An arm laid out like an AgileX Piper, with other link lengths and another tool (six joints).
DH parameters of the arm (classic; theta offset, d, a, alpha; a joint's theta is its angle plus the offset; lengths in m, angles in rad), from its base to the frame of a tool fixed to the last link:
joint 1: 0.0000 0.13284 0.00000 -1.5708
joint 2: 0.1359 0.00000 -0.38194 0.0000
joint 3: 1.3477 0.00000 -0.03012 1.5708
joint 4: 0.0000 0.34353 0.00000 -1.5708
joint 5: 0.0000 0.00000 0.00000 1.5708
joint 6: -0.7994 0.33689 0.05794 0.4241
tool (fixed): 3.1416 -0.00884 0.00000 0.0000
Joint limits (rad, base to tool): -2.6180..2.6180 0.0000..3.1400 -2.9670..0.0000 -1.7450..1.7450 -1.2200..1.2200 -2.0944..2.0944
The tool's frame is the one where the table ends.
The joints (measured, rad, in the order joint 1, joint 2, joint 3, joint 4, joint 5, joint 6), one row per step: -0.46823 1.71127 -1.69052 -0.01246 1.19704 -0.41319; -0.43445 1.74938 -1.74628 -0.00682 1.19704 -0.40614; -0.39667 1.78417 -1.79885 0.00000 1.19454 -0.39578; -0.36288 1.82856 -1.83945 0.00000 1.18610 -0.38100; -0.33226 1.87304 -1.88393 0.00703 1.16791 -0.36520; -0.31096 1.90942 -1.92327 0.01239 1.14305 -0.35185; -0.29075 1.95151 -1.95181 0.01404 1.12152 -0.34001; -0.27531 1.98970 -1.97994 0.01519 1.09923 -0.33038; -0.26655 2.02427 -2.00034 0.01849 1.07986 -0.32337; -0.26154 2.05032 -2.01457 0.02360 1.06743 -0.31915; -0.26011 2.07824 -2.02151 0.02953 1.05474 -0.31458; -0.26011 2.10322 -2.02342 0.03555 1.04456 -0.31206; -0.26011 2.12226 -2.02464 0.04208 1.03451 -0.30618; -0.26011 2.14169 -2.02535 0.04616 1.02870 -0.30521; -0.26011 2.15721 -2.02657 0.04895 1.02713 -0.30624
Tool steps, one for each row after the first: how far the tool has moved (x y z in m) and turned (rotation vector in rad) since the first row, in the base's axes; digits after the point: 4 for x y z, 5 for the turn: 0.0272 0.0105 0.0034 0.00009 -0.01973 0.02785; 0.0547 0.0253 0.0071 0.00234 -0.04297 0.05700; 0.0797 0.0378 -0.0001 0.00721 -0.04993 0.07759; 0.1077 0.0508 -0.0053 0.01421 -0.07213 0.09481; 0.1327 0.0591 -0.0072 0.01571 -0.10222 0.10491; 0.1539 0.0675 -0.0186 0.02071 -0.11217 0.11461; 0.1733 0.0734 -0.0280 0.02286 -0.12557 0.12158; 0.1883 0.0767 -0.0395 0.02797 -0.13264 0.12402; 0.1983 0.0794 -0.0495 0.03485 -0.13548 0.12505; 0.2058 0.0804 -0.0645 0.04523 -0.13020 0.12170; 0.2106 0.0810 -0.0804 0.05610 -0.12025 0.11840; 0.2146 0.0821 -0.0926 0.06728 -0.11581 0.11211; 0.2170 0.0827 -0.1057 0.07555 -0.10496 0.11009; 0.2180 0.0833 -0.1163 0.08169 -0.09358 0.11008
